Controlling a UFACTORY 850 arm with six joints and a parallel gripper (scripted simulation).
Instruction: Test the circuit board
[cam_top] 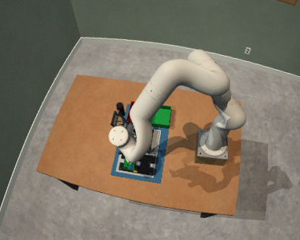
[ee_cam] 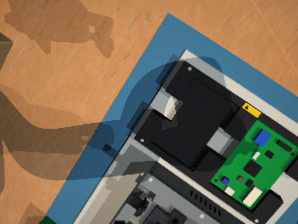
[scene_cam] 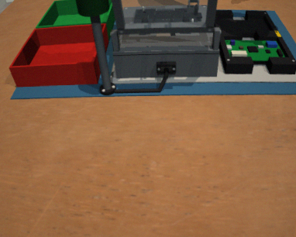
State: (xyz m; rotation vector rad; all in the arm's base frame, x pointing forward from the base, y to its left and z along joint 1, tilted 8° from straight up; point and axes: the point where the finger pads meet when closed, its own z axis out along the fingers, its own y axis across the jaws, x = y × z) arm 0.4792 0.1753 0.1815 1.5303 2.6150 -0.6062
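The green circuit board is 6 cm ahead of my hand, 1 cm to the right of it and 27 cm below it. Also, from my hand: green bin: 11 cm behind, 37 cm to the right, 28 cm below; then lid: 13 cm ahead, 19 cm to the right, 11 cm below; then red bin: 4 cm ahead, 38 cm to the right, 28 cm below.
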